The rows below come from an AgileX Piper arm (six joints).
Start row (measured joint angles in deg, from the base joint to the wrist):
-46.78, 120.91, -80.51, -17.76, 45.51, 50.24
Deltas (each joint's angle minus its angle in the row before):
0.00, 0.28, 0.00, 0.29, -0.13, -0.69
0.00, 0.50, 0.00, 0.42, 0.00, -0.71
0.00, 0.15, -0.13, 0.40, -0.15, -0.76
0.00, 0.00, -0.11, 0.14, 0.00, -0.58
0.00, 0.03, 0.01, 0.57, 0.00, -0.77
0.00, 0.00, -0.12, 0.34, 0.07, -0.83
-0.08, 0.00, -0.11, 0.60, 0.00, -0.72
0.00, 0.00, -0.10, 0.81, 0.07, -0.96
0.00, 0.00, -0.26, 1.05, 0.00, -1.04
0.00, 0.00, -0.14, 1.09, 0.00, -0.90
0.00, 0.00, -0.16, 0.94, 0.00, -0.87
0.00, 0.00, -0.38, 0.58, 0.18, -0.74
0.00, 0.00, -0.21, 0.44, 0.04, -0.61
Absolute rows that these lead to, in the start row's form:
-46.78, 121.19, -80.51, -17.47, 45.38, 49.55
-46.78, 121.69, -80.51, -17.05, 45.38, 48.84
-46.78, 121.84, -80.64, -16.65, 45.23, 48.08
-46.78, 121.84, -80.75, -16.51, 45.23, 47.50
-46.78, 121.87, -80.74, -15.94, 45.23, 46.73
-46.78, 121.87, -80.86, -15.60, 45.30, 45.90
-46.86, 121.87, -80.97, -15.00, 45.30, 45.18
-46.86, 121.87, -81.07, -14.19, 45.37, 44.22
-46.86, 121.87, -81.33, -13.14, 45.37, 43.18
-46.86, 121.87, -81.47, -12.05, 45.37, 42.28
-46.86, 121.87, -81.63, -11.11, 45.37, 41.41
-46.86, 121.87, -82.01, -10.53, 45.55, 40.67
-46.86, 121.87, -82.22, -10.09, 45.59, 40.06

